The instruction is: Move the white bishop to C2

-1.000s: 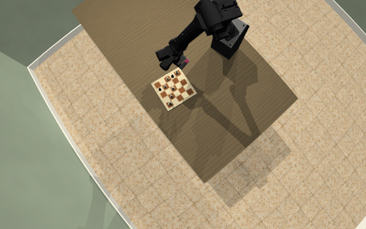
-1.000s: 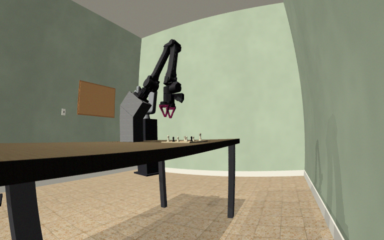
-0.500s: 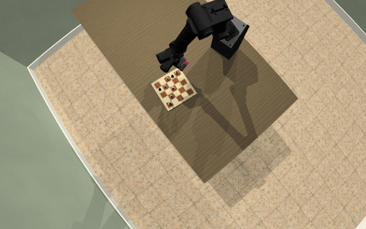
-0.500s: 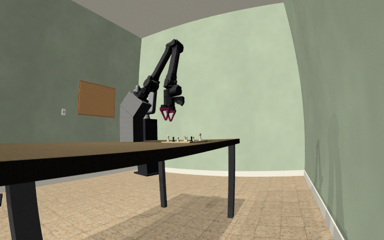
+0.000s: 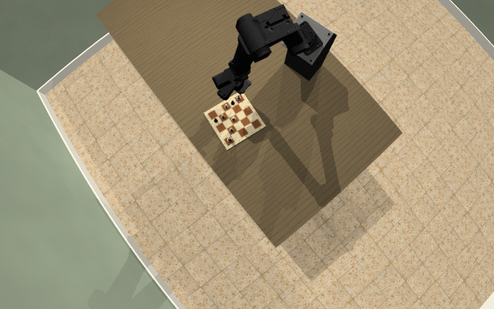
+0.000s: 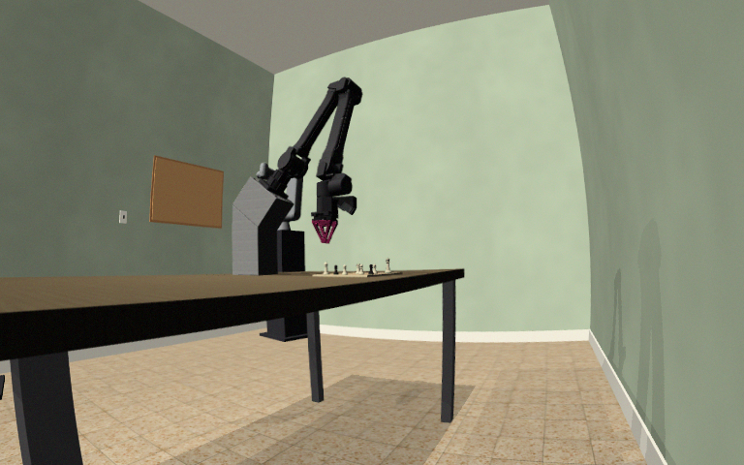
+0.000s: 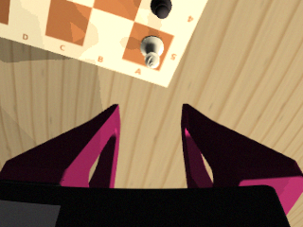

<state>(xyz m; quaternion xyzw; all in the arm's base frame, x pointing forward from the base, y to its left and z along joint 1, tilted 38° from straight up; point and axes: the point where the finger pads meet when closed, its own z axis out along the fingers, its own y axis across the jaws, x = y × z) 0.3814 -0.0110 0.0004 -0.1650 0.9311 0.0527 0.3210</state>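
The white bishop lies 90 mm below my hand. Round my hand: large white piece: 130 mm ahead, 160 mm to the left, 90 mm below; then small chessboard: 70 mm ahead, 80 mm to the left, 120 mm below.
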